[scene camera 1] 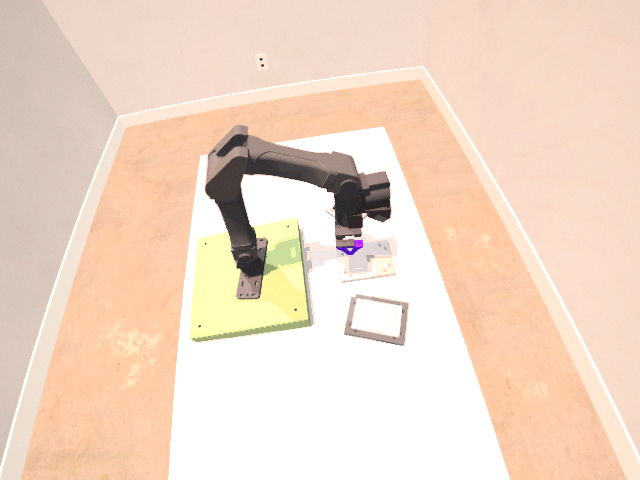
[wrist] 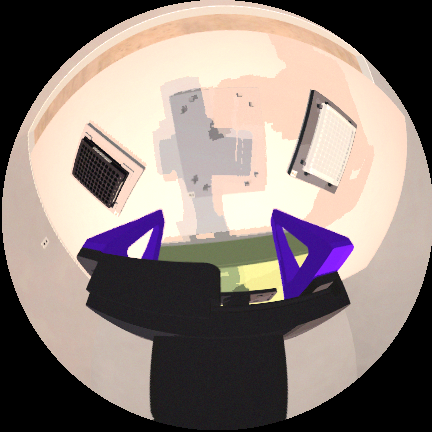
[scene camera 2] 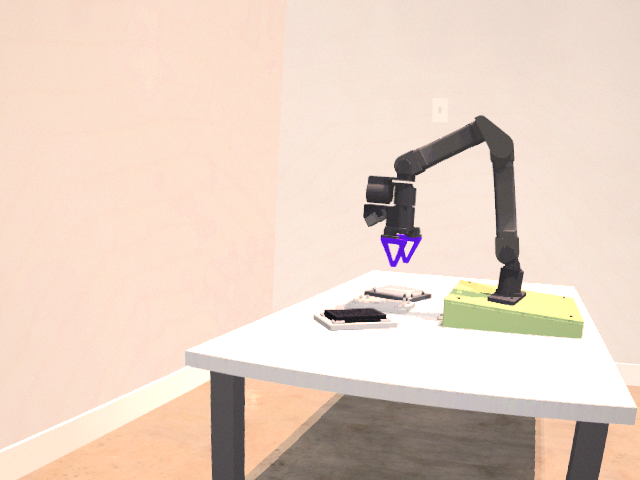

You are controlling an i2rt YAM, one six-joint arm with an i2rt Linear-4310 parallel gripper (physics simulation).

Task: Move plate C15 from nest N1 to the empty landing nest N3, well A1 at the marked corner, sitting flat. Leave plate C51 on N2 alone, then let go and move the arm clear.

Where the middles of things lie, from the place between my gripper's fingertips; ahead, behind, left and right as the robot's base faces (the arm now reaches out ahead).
I see my gripper 20 mm short of the black perforated plate (scene camera 2: 359,315), 210 mm to the right of it and 100 mm above it.
